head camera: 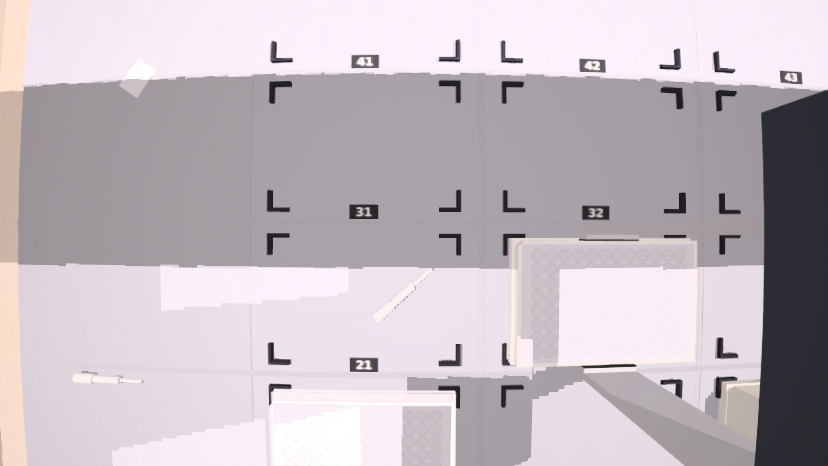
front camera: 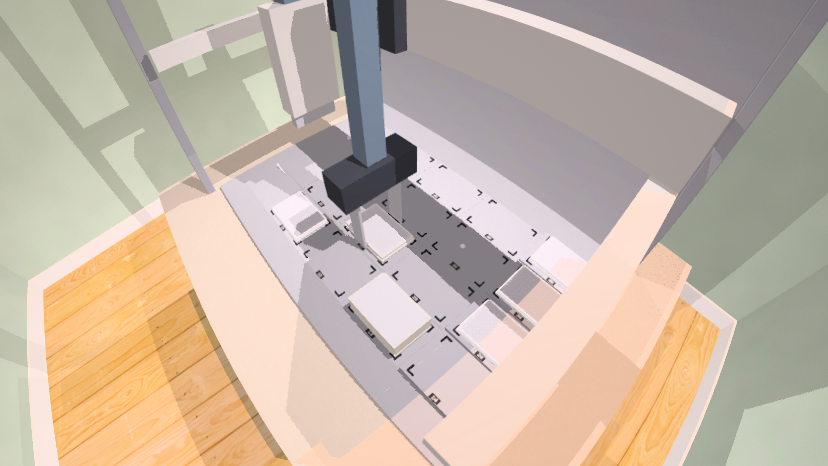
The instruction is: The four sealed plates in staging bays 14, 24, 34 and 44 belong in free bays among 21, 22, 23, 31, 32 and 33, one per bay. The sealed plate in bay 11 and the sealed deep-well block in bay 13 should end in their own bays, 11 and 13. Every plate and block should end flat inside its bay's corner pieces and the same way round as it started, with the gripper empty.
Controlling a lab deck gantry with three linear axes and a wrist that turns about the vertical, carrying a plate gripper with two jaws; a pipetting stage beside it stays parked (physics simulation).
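Frame: origin at the robot's base, x ahead, y left, z up, level; millimetres.
Seen in the pictures: gripper, between the fingertips: [head camera: 603, 301] [front camera: 378, 230]; robot's base, origin of its link: [front camera: 272, 211].
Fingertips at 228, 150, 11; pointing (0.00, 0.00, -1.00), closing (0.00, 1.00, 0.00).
Observation:
Offsets run from my fingertips to a thing's top centre, as dx, dy, dz. "spot": to the spot under its first point.
My gripper [front camera: 379, 233] [head camera: 608, 302] is shut on a sealed plate {+0, +0, +7} [front camera: 387, 238] [head camera: 628, 315] at bay 22, one jaw along each long side. The plate looks level and very low, slightly right of the left corner pieces in the head view; whether it touches the deck is unclear. It hides the bay 22 label. A sealed plate {-164, -107, +3} [front camera: 298, 213] [head camera: 362, 434] lies in bay 11. The cream deep-well block {+164, -107, +31} [front camera: 391, 309] [head camera: 741, 408] stands in bay 13. Sealed plates lie in bay 24 {spot: +302, -6, +17} [front camera: 486, 327], bay 34 {spot: +314, +107, +17} [front camera: 530, 292] and bay 44 {spot: +306, +213, +18} [front camera: 556, 257], partly hidden by the front rail.
A pale pen-like shape {-136, +4, -4} [head camera: 403, 294] lies across bay 21, and another {-352, -62, -4} [head camera: 107, 379] lies left of the bays. A pale wall panel [front camera: 648, 225] crosses in front of the right-hand bays. A dark gantry part [head camera: 796, 277] covers the right edge of the head view.

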